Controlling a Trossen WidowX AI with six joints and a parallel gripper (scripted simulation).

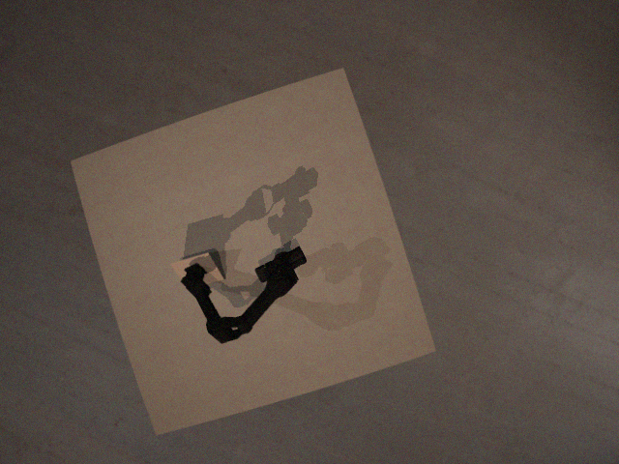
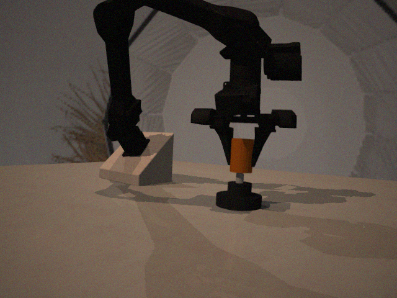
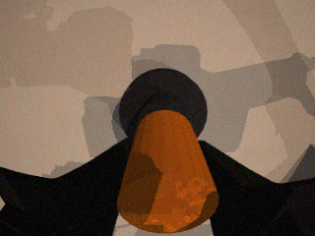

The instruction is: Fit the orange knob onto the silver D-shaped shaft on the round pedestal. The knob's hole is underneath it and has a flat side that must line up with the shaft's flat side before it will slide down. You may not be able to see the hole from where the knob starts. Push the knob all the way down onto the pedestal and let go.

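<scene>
The orange knob lies 3 cm above my gripper tip. Also, from my gripper tip: black round pedestal (4 cm below).
</scene>
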